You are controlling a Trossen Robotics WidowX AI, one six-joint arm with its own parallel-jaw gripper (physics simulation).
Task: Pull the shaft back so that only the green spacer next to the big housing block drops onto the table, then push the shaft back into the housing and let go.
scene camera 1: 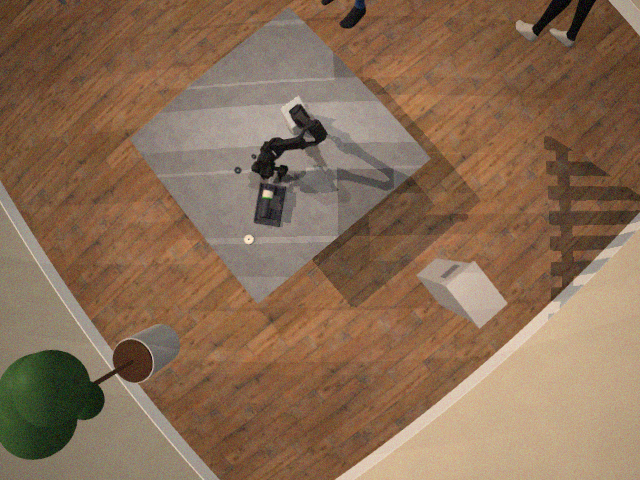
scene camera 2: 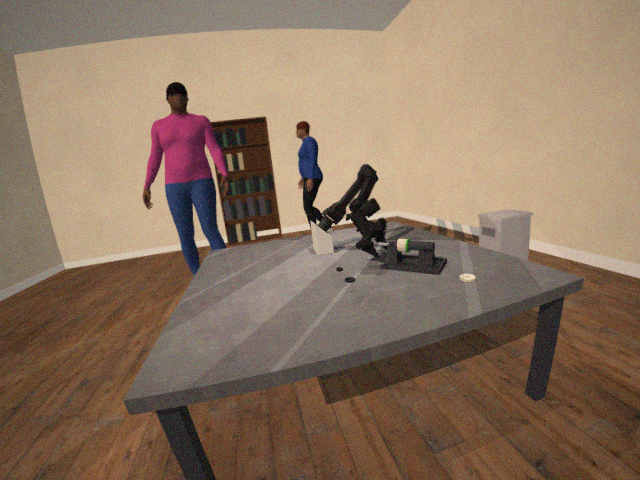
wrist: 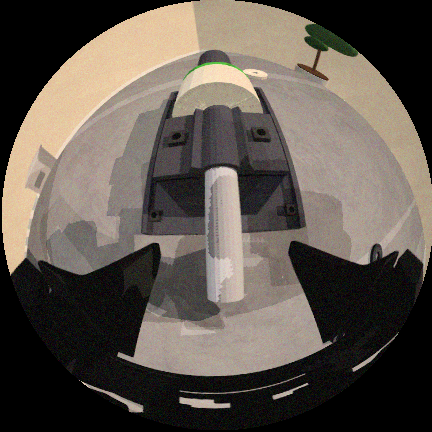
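Where they show: gripper, fingertip midpoint: [scene camera 1: 272, 180] [scene camera 2: 383, 253] [wrist: 226, 249]; arm's base, link origin: [scene camera 1: 296, 112] [scene camera 2: 321, 228].
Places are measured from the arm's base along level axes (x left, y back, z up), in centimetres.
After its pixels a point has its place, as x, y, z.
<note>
The light grey shaft [wrist: 223, 240] @(17.7, -33.4, -3.0) sticks out of the near bearing block [wrist: 218, 142] toward the arm in the wrist view. The thin green spacer [wrist: 220, 64] [scene camera 2: 407, 244] sits beside a cream cylinder [wrist: 217, 90] [scene camera 2: 401, 245] @(21.6, -41.6, -3.1) [scene camera 1: 267, 193] @(23.5, -39.5, -1.1). The spacer lies between the cream cylinder and the big dark housing block [scene camera 2: 424, 249] [wrist: 215, 56] and is up in the fixture, not on the table. My gripper [wrist: 226, 249] @(17.4, -33.3, -7.7) is open, one finger on each side of the shaft's free end, touching neither side in the wrist view. Scene camera 2 shows the arm's gripper close to the fixture's shaft end.
The fixture has a dark base plate [scene camera 1: 267, 223] [scene camera 2: 413, 267] on the grey table [scene camera 1: 217, 118] @(-35.4, -34.5, -11.6) [scene camera 2: 289, 320] @(-27.1, -64.4, -11.6). A cream disc [scene camera 1: 248, 239] @(33.1, -65.6, -11.0) [scene camera 2: 467, 277] @(34.0, -64.5, -11.4) [wrist: 256, 74] @(32.3, -63.4, -10.7) lies past the housing end. Two small dark rings [scene camera 1: 237, 169] @(-2.7, -44.2, -11.1) [scene camera 2: 349, 279] @(-1.8, -44.1, -11.5) lie beside the arm. The white base [scene camera 2: 321, 241] @(-2.3, -6.2, -4.9) stands behind.
</note>
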